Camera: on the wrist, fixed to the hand. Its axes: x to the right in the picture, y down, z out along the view.
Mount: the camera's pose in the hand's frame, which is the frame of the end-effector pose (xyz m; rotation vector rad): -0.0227 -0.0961 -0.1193 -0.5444 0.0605 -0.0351
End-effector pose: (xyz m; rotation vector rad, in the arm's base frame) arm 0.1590 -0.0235 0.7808 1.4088 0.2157 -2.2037
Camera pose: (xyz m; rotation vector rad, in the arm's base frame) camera 0.2143 0.1134 0.7342 1.1644 0.7990 -1.9223
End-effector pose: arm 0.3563 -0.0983 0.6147 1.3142 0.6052 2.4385
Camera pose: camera 0.2742 -0.0516 0.4920 0.9953 -0.0347 2.3773
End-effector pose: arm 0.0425 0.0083 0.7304 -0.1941 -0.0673 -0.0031
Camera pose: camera 0.0269 -0.1091 0.6306 -0.7367 -0.0079 -0.0627
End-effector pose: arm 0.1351 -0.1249 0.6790 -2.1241 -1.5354 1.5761
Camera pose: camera 0.1633 -0.0395 0.8051 2.0012 1.8441 -0.9902
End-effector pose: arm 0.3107 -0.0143 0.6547 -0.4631 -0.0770 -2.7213
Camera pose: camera 0.2578 0.0691 0.5355 -0.5252 0.6906 -2.7648
